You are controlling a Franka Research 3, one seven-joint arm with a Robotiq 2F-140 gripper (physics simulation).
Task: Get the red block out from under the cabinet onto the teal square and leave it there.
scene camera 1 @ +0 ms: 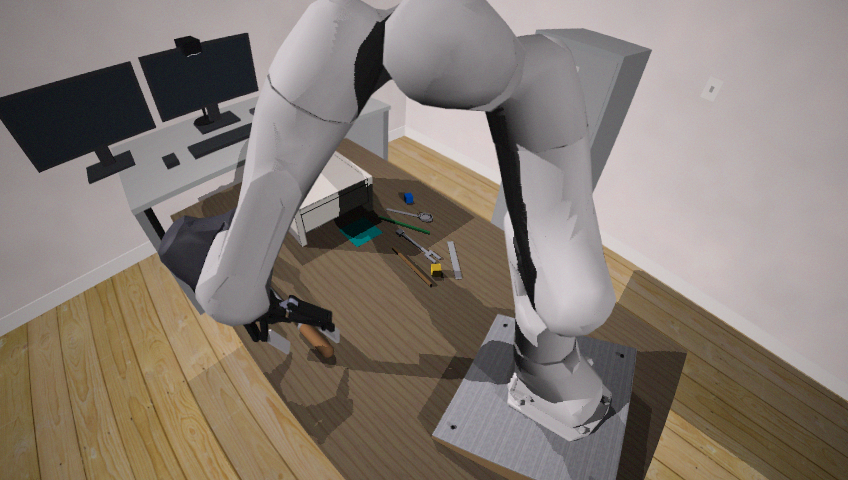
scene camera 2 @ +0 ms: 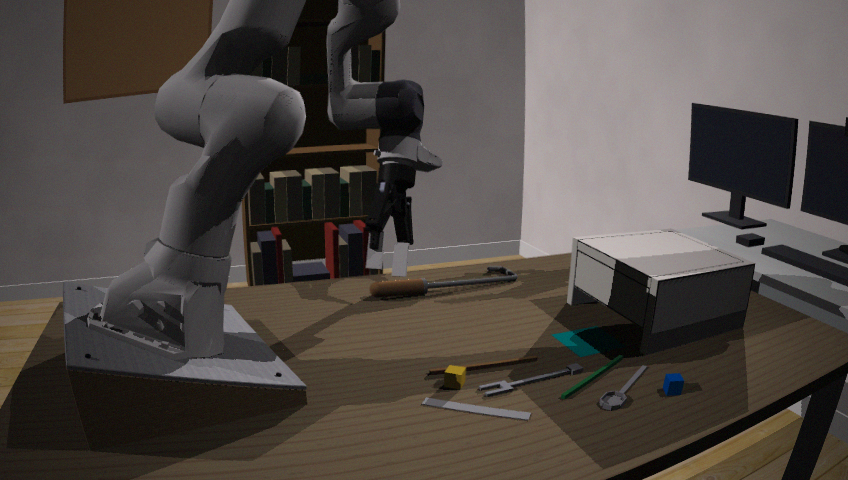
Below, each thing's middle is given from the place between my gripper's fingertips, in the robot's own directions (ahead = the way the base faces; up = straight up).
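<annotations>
Positions relative to my hand: the hooked tool [scene camera 2: 411, 286] is 12 cm ahead, 4 cm to the left and 3 cm below; the forked tool [scene camera 2: 573, 369] is 16 cm ahead, 41 cm to the right and 4 cm below; the flat grey strip [scene camera 2: 428, 401] is 6 cm ahead, 47 cm to the right and 5 cm below.
</annotations>
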